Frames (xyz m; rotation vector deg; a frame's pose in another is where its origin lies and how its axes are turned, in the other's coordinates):
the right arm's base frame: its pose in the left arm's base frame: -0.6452 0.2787 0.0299 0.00 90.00 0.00
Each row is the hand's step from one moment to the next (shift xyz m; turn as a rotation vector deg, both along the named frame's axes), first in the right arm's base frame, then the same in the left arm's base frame.
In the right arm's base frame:
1: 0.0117 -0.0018 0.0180 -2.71 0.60 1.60
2: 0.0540 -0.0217 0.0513 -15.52 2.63 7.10
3: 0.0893 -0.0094 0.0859 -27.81 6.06 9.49
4: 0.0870 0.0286 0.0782 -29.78 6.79 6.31
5: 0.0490 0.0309 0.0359 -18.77 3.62 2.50
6: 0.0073 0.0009 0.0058 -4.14 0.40 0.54
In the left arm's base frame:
1: 0.0180 -0.0018 -0.0117 1.60 0.60 2.71
2: 0.0513 -0.0217 -0.0540 7.10 2.63 15.52
3: 0.0859 -0.0094 -0.0893 9.49 6.06 27.81
4: 0.0782 0.0286 -0.0870 6.31 6.79 29.78
5: 0.0359 0.0309 -0.0490 2.50 3.62 18.77
6: 0.0058 0.0009 -0.0073 0.54 0.40 4.14

